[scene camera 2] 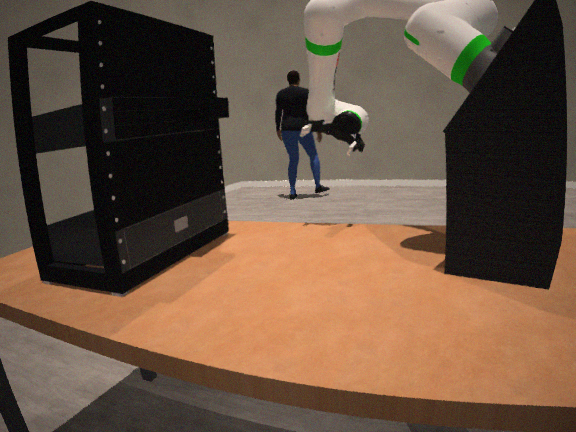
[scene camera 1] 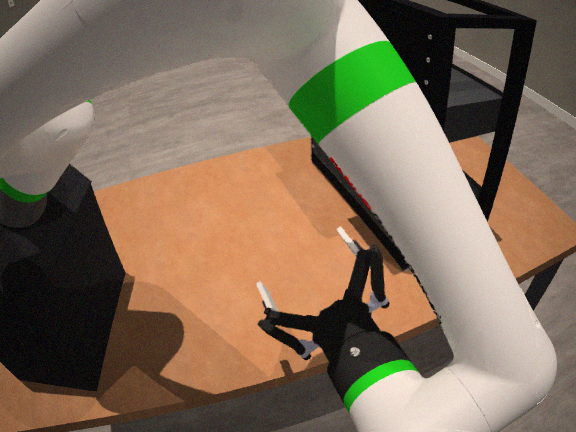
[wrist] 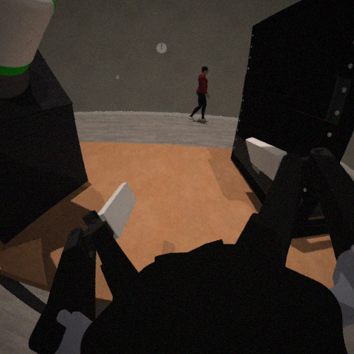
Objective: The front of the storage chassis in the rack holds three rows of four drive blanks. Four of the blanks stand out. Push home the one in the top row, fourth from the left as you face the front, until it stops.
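Pixels of known places: gripper, fingertip midpoint: (scene camera 2: 325,141) (scene camera 1: 302,260); arm's base, origin of the base link: (scene camera 2: 499,82) (scene camera 1: 11,192).
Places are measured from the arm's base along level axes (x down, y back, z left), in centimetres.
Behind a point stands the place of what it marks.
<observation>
The black rack (scene camera 1: 506,110) @[x 0.5, y -102.1, z -0.2 cm] (scene camera 2: 95,175) @[x 13.7, y -72.1, z 45.6 cm] (wrist: 244,115) stands on the table. The storage chassis (scene camera 2: 107,120) @[x 3.2, y -70.1, z 42.5 cm] (wrist: 339,97) sits about halfway up it. In scene camera 2 a dark block (scene camera 2: 223,107) @[x 1.6, y -71.6, z 0.4 cm] stands out from the upper part of the chassis front at its far end. It is seen nearly edge-on; I cannot tell for sure which blank it is. The other blanks blend into the dark front, and my arm covers much of the rack in scene camera 1. My gripper (scene camera 1: 302,260) @[x 13.6, y -49.3, z -16.7 cm] (scene camera 2: 328,140) @[x 13.6, y -49.3, z -16.7 cm] (wrist: 187,171) is wide open and empty, in the air above the table, away from the chassis.
The black robot pedestal (scene camera 1: 60,310) @[x 18.2, y -5.2, z -13.7 cm] (scene camera 2: 500,200) @[x 23.0, y -0.9, z 16.6 cm] (wrist: 40,135) stands on the wooden table (scene camera 1: 215,225) @[x 39.1, y -37.6, z 25.1 cm] (scene camera 2: 350,300) @[x 39.1, y -26.8, z 30.5 cm] (wrist: 170,175), opposite the rack. A grey panel (scene camera 2: 150,235) @[x 29.2, y -71.6, z 33.0 cm] with a light label is low in the rack. A person in blue trousers (scene camera 2: 295,115) and one in red (wrist: 202,85) stand beyond.
</observation>
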